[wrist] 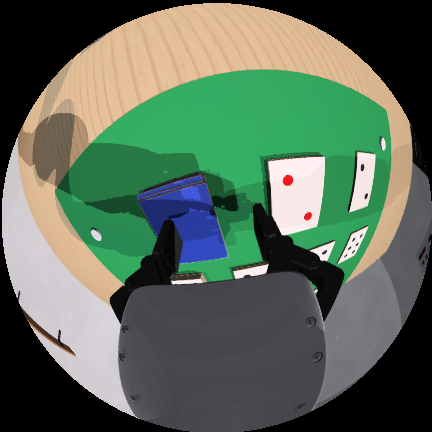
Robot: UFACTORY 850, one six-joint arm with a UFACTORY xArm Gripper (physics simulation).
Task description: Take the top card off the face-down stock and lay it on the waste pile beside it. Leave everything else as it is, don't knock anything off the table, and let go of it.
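Note:
The face-down stock [197, 227] is a stack of blue-backed cards. Its far edge shows layered cards slightly out of line, and the left finger hides part of its near left side. The waste pile [296, 195], with a white face and two red dots showing, lies to its right with a strip of green between them. My gripper [214, 224] is open with nothing between the fingers. The left finger overlaps the stock's left part in view, and the right finger is over the strip near the waste pile's left edge. The fingers' exact height cannot be told.
A green mat [240, 110] lies on the wooden table [200, 40]. A two-dot card [366, 175] and a many-dot card [353, 244] lie at the right. More white cards [187, 281] [252, 270] [324, 248] are partly hidden by the gripper. Small white discs [96, 234] [383, 143] sit at the mat's sides.

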